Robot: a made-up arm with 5 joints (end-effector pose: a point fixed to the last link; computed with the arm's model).
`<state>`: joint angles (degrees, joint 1 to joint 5).
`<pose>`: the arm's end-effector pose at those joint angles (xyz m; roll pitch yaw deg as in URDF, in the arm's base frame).
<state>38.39 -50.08 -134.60 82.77 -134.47</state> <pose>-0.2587 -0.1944 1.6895 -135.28 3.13 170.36</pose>
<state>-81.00 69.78 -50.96 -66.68 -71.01</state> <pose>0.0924 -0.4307 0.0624 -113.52 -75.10 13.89</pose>
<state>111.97 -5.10 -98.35 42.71 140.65</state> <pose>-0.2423 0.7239 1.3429 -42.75 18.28 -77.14</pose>
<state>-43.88 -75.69 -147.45 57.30 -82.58</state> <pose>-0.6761 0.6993 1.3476 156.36 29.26 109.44</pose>
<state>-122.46 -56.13 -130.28 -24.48 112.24</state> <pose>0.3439 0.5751 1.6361 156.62 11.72 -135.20</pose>
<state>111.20 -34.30 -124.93 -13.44 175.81</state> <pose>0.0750 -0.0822 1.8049 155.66 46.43 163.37</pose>
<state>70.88 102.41 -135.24 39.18 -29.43</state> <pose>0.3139 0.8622 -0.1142 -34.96 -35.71 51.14</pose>
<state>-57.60 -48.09 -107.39 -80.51 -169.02</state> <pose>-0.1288 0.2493 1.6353 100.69 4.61 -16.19</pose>
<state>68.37 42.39 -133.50 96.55 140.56</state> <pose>0.4055 0.9578 0.9135 -30.50 -46.98 -124.26</pose>
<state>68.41 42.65 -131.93 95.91 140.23</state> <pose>0.4058 0.9603 0.8911 -30.17 -48.15 -124.14</pose>
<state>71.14 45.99 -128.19 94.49 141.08</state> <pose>0.3644 0.9877 0.7883 -27.80 -53.61 -124.09</pose>
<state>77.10 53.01 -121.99 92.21 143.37</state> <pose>0.2608 1.0100 0.5917 -19.37 -63.68 -127.55</pose>
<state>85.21 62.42 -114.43 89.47 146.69</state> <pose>0.1140 0.9667 0.3495 9.49 -73.87 -149.41</pose>
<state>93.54 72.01 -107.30 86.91 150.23</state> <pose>-0.0155 0.8463 0.1379 62.33 -73.49 165.39</pose>
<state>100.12 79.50 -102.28 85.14 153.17</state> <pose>-0.0873 0.7137 0.0049 85.68 -65.84 148.39</pose>
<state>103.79 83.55 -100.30 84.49 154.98</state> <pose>-0.1147 0.6384 -0.0521 91.62 -60.88 145.98</pose>
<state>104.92 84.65 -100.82 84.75 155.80</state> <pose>-0.1247 0.6279 -0.0621 91.61 -59.74 146.81</pose>
